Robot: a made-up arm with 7 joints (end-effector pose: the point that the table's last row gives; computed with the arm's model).
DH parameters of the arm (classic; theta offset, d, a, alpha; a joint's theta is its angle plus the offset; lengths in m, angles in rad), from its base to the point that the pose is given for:
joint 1: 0 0.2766 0.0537 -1.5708
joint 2: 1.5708 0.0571 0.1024 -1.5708
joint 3: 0 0.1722 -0.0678 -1.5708
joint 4: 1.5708 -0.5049 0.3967 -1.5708
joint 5: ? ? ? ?
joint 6: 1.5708 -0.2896 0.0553 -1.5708
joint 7: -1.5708 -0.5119 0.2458 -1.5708
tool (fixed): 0 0.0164 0 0
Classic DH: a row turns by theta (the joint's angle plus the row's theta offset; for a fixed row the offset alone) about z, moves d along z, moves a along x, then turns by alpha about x.
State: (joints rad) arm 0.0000 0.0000 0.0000 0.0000 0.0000 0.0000 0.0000
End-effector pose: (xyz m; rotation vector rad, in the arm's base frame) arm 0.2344 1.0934 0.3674 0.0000 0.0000 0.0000
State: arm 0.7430 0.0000 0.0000 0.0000 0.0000 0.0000 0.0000
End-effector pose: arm -0.5671 0.9638 0.3674 0.0000 0.0000 0.7430
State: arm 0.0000 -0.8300 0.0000 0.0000 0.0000 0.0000 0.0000
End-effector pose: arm 0.1086 1.0934 0.4712 0.0000 -0.8300 0.0000
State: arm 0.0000 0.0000 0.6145 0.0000 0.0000 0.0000 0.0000
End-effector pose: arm 0.2344 1.0152 -0.2654 -0.6145 0.0000 0.0000
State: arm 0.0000 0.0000 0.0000 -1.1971 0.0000 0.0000 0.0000
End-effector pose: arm 0.1271 1.0934 -0.0408 0.0000 1.1971 0.0000
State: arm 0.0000 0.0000 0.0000 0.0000 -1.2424 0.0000 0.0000
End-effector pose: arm 0.7671 0.7749 0.3674 0.0000 0.0000 -1.2424
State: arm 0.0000 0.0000 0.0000 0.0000 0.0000 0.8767 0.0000
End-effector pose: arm 0.2344 0.8539 0.7350 0.8767 0.0000 0.0000
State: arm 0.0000 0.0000 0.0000 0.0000 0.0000 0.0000 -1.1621
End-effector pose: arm 0.1013 1.0934 0.1320 0.0000 1.1621 0.0000
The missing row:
joint 5: 1.5708 0.0537 0.0195 1.5708
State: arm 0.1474 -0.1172 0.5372 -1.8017 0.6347 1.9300 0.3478
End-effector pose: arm 0.3087 0.0092 -0.3897 1.1484 0.9565 -1.6643
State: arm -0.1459 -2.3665 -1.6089 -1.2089 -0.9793 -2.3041 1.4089
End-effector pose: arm 0.1267 0.2898 -0.5610 2.4082 1.7614 -0.9824
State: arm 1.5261 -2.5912 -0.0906 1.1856 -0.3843 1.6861 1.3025
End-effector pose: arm -0.2913 0.4934 -0.2589 -0.8967 -0.2312 -0.0789
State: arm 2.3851 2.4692 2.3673 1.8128 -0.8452 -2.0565 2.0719
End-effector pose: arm 0.7615 -0.2854 0.7975 -1.9470 -0.0242 -0.6766
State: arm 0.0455 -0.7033 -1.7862 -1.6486 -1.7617 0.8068 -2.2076
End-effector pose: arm -0.5086 0.7424 1.0090 0.7709 2.8990 0.7215
